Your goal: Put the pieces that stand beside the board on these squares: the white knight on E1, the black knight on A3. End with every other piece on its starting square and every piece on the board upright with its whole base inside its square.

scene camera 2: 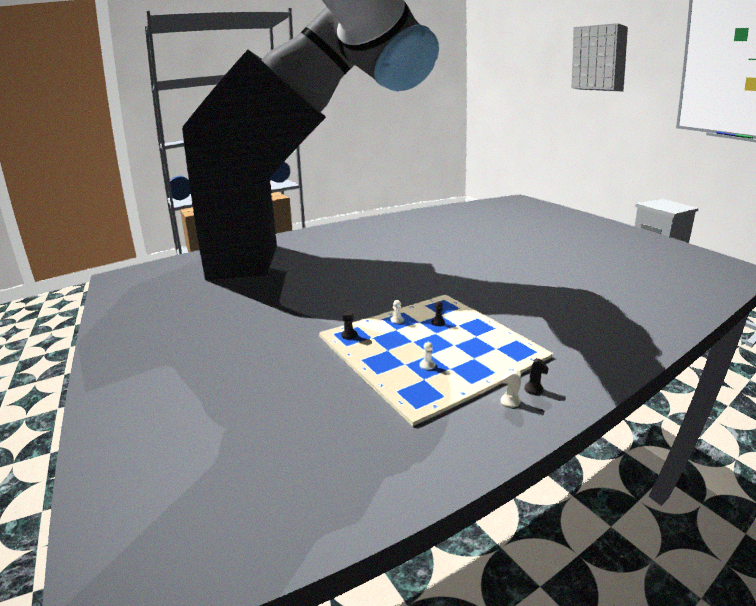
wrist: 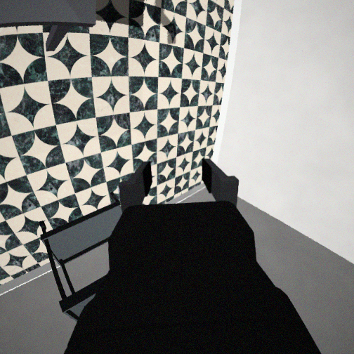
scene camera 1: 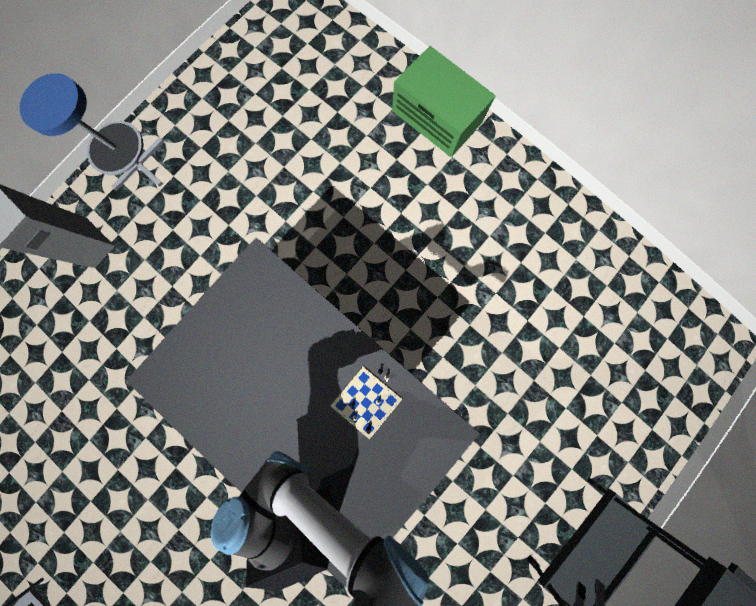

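Seen in the pictures: gripper, fingertip midpoint: (scene camera 1: 590, 583); arm's base at its link origin: (scene camera 2: 291, 86) (scene camera 1: 273, 538).
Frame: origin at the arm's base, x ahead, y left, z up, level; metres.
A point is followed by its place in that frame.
Note:
The white knight (scene camera 2: 511, 390) {y 0.060, x 0.568, z -0.327 m} (scene camera 1: 386, 374) {y 0.071, x 0.571, z -0.340 m} and the black knight (scene camera 2: 536, 377) {y 0.099, x 0.565, z -0.326 m} (scene camera 1: 380, 369) {y 0.108, x 0.570, z -0.342 m} stand upright on the table, side by side, just off one edge of the blue-and-cream board (scene camera 2: 413, 421) (scene camera 1: 334, 398). On the board stand a black rook-like piece (scene camera 2: 348, 326) {y -0.042, x 0.362, z -0.322 m} near a corner, a white piece (scene camera 2: 396, 313) {y 0.033, x 0.353, z -0.325 m}, a black piece (scene camera 2: 438, 314) {y 0.081, x 0.386, z -0.323 m} and another white piece (scene camera 2: 427, 356) {y 0.013, x 0.471, z -0.323 m}, all upright. The edge labels are too small to read surely. My gripper (wrist: 176, 170) is open and empty in the wrist view, facing floor and wall, away from the board.
The grey table (scene camera 2: 157, 441) {y -0.299, x 0.465, z -0.345 m} (scene camera 1: 214, 353) {y 0.662, x 0.086, z -0.345 m} carries the board, with its edge close beyond the knights. The arm (scene camera 1: 321, 517) {y 0.013, x 0.271, z 0.202 m} (scene camera 2: 233, 170) {y -0.128, x 0.051, z -0.142 m} rises from the table and casts a shadow by the board. A dark-framed rack (wrist: 80, 215) stands on the tiled floor below the gripper.

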